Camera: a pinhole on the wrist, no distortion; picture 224 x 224 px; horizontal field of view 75.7 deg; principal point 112.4 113.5 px. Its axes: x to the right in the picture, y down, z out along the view. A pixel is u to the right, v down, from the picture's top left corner.
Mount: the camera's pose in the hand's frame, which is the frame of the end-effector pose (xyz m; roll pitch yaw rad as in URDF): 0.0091 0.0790 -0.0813 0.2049 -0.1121 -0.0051
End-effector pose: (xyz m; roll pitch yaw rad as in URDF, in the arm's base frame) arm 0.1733 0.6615 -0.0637 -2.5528 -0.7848 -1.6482
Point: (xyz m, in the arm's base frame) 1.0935 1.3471 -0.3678
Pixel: outside the picture
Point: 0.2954 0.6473 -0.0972
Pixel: 105.9 23.6
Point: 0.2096 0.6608 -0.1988
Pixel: 50.5 100.8
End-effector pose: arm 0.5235 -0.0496 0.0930 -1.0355 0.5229 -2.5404
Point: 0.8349 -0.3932 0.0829
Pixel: 109.7 211.2
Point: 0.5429 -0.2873 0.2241
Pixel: 139.4 93.6
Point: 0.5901 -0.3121 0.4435
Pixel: 99.4 73.4
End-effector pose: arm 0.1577 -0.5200 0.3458 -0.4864 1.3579 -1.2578
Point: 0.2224 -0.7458 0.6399
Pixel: 37.7 60.9
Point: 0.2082 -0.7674 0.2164
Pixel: 216.4 34.4
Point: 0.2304 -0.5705 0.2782
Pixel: 195.7 89.2
